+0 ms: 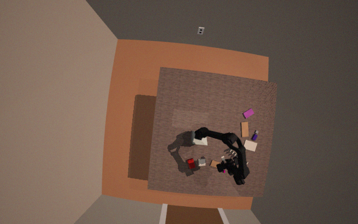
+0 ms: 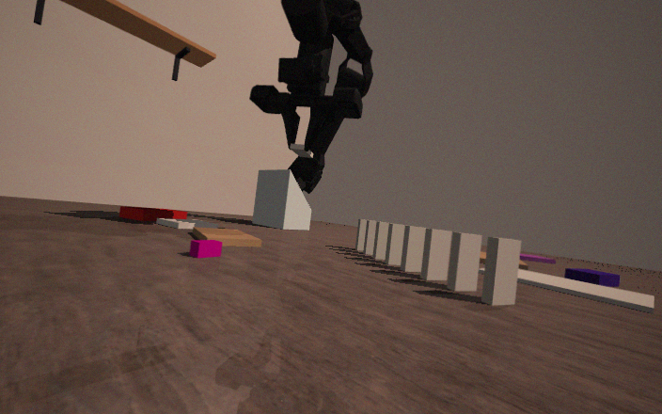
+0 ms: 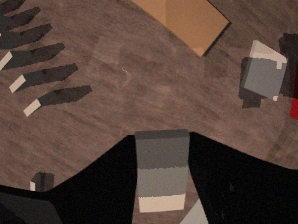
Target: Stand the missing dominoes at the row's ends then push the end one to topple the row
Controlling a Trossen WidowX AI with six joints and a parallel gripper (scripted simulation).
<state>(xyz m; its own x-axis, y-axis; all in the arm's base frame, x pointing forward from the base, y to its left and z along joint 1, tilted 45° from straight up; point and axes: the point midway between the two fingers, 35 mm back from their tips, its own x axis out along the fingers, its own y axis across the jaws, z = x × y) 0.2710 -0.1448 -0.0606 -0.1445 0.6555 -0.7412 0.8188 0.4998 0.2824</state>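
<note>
My gripper tip is now 10 mm short of the tan slab, 110 mm to the left of it and 150 mm above it. Also, from my gripper tip: magenta cube (120 mm ahead, 170 mm to the right, 150 mm below); then red block (240 mm behind, 150 mm to the right, 140 mm below); then white tile (140 mm behind, 120 mm to the right, 150 mm below).
</note>
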